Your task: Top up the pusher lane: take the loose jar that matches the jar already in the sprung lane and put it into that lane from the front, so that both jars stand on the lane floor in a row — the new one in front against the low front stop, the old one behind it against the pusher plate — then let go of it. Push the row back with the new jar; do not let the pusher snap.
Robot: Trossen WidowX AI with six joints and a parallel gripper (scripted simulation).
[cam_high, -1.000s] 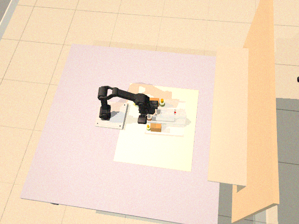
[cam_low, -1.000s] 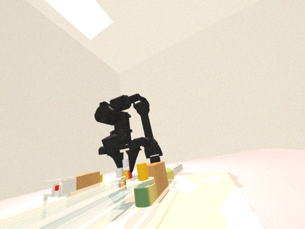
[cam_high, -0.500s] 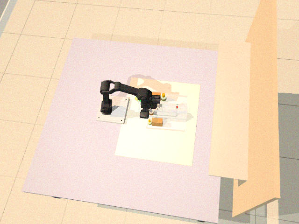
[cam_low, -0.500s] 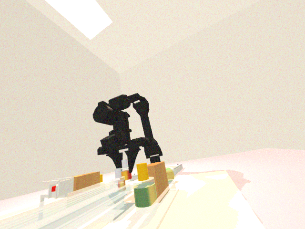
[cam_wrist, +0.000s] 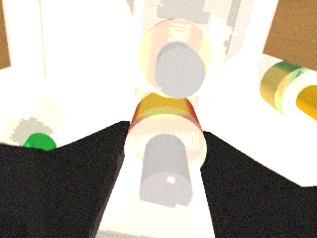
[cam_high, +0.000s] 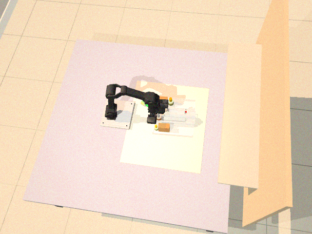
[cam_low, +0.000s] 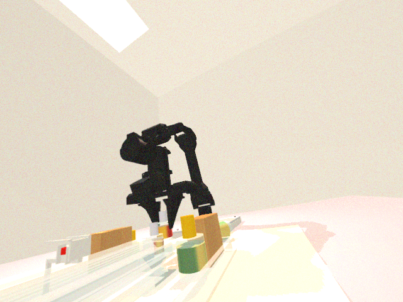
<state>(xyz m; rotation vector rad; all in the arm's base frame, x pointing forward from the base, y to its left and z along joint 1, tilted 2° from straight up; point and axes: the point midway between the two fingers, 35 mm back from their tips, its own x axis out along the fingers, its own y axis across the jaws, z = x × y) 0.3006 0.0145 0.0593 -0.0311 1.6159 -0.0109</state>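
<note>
My gripper tip is 170 mm short of the clear lane rack, 30 mm to the right of it and 30 mm above it. Also, from my gripper tip: red marker 220 mm ahead, 40 mm to the left, 20 mm above; tall shelf wall 650 mm ahead, 50 mm to the right, 350 mm above.
</note>
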